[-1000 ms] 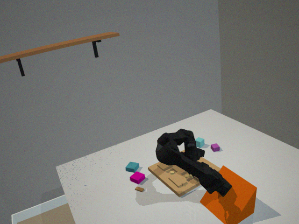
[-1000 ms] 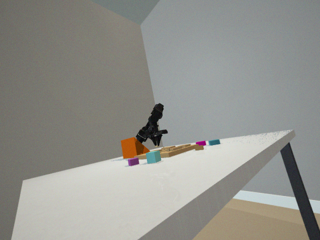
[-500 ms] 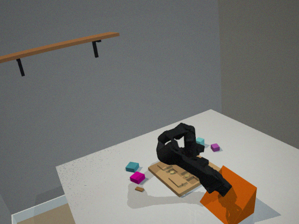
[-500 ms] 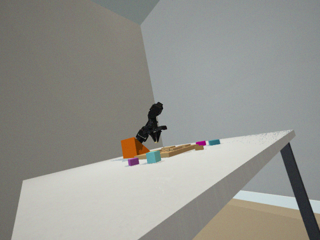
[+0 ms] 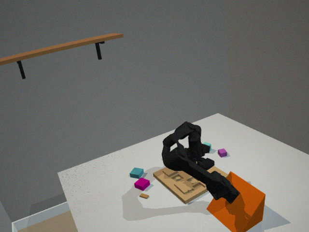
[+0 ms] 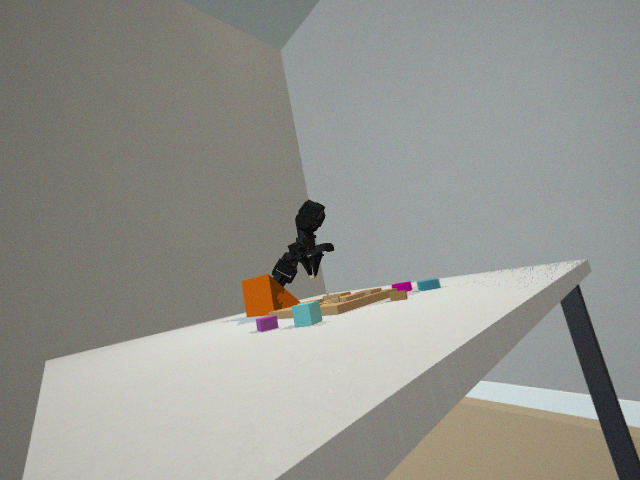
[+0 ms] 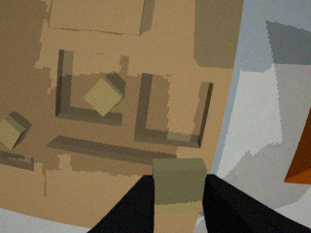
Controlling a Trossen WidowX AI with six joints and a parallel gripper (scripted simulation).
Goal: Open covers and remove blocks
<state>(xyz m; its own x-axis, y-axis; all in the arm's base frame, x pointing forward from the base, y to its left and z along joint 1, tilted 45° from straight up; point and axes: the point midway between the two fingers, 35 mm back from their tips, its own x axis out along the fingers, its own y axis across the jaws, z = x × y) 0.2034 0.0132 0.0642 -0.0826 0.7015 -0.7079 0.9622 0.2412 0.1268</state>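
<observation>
My gripper tip is now 11 cm short of the tan puzzle board and 9 cm above it. Round my gripper tip: flat brown piece (10 cm ahead, 26 cm to the left, 11 cm below); then purple block (19 cm ahead, 29 cm to the right, 9 cm below); then magenta block (19 cm ahead, 23 cm to the left, 10 cm below).
</observation>
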